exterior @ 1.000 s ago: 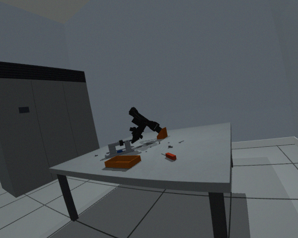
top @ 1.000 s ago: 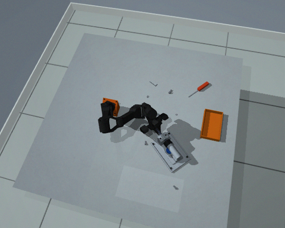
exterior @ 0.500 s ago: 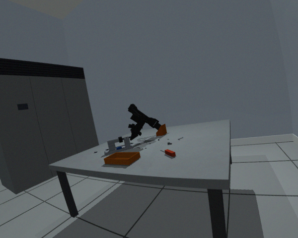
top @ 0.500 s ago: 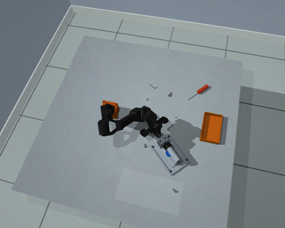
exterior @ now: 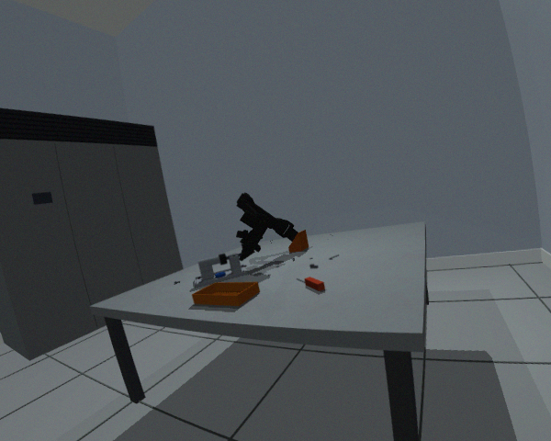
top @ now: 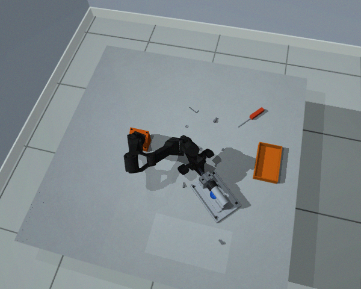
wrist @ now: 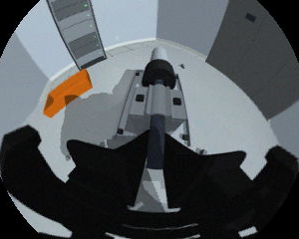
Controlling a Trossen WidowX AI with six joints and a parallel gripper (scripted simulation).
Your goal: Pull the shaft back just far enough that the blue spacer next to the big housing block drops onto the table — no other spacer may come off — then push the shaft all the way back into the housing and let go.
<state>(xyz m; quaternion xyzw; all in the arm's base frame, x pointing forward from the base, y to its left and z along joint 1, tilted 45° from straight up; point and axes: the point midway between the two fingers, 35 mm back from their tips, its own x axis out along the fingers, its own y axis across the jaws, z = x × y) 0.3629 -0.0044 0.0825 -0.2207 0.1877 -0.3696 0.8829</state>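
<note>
My gripper tip is 40 mm short of the shaft, 30 mm to the left of it and 30 mm below it. Also, from my gripper tip: l-shaped key: 380 mm to the left, 180 mm behind, 50 mm below; blue spacer: 90 mm ahead, 60 mm to the right, 40 mm below; orange tray: 290 mm ahead, 200 mm to the left, 40 mm below.
</note>
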